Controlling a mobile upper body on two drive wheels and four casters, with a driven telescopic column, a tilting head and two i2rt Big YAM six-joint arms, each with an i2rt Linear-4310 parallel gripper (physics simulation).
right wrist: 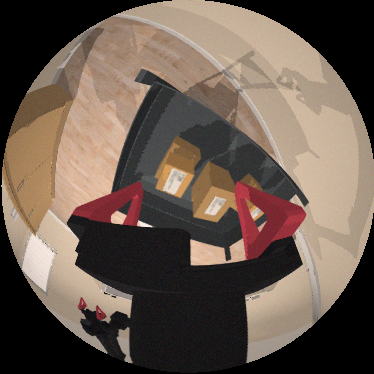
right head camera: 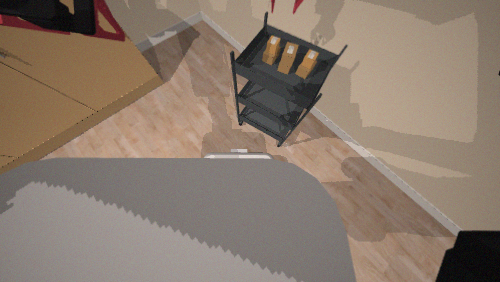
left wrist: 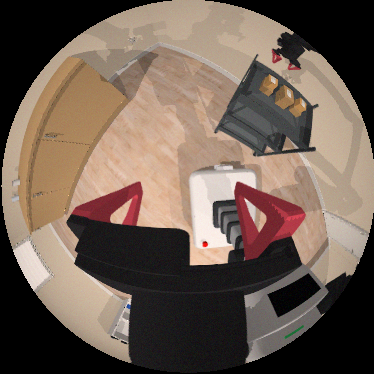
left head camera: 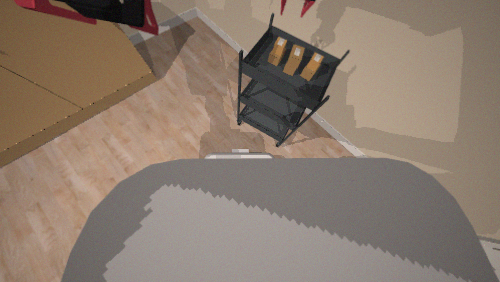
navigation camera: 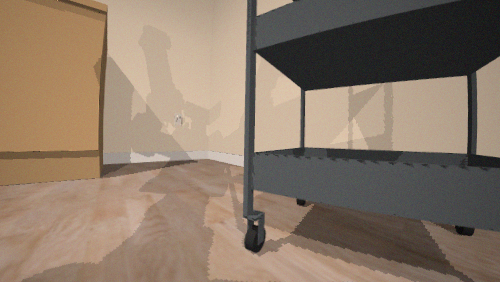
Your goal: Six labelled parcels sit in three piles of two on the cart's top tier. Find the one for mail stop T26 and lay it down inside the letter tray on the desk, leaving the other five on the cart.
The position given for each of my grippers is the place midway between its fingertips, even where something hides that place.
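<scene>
Dark three-tier cart [navigation camera: 316,52], [right wrist: 164,112], [right head camera: 274,101], [left wrist: 251,117], [left head camera: 275,102]. Wooden cabinet [navigation camera: 60,60], [right head camera: 64,84], [left wrist: 79,104], [left head camera: 66,71]. My left gripper [right head camera: 97,34], [left wrist: 187,186], [left head camera: 127,26]. My right gripper [right wrist: 188,186].
</scene>
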